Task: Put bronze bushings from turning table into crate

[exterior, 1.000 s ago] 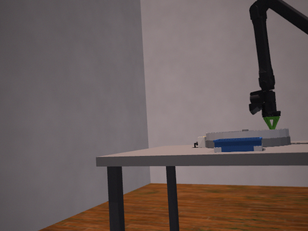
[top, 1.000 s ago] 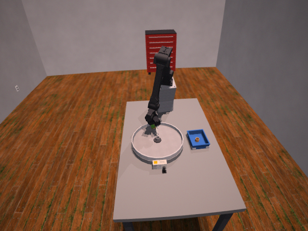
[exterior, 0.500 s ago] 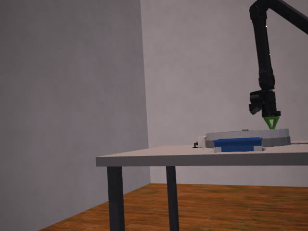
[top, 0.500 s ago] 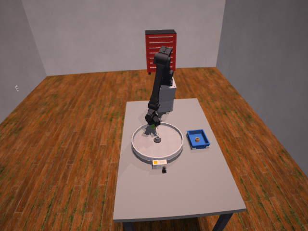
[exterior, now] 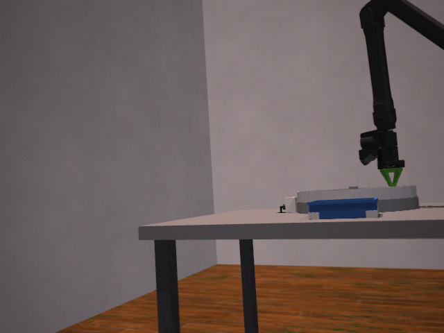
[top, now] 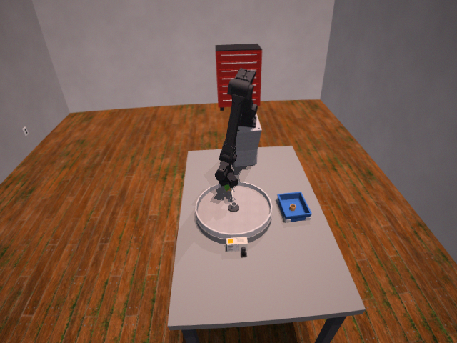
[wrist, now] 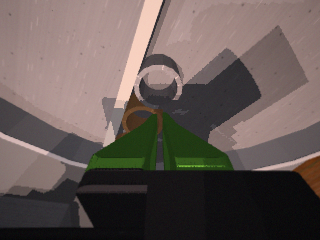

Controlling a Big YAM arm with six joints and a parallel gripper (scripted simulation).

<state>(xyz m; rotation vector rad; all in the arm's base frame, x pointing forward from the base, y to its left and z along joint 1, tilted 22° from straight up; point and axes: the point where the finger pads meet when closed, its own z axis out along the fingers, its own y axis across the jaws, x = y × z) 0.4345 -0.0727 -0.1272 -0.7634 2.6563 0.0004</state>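
Right now the blue crate is 39 cm to the left of my hand, 6 cm below it and 5 cm ahead of it. From my hand the other things lie so: turning table 12 cm ahead, 6 cm to the left, 3 cm below.
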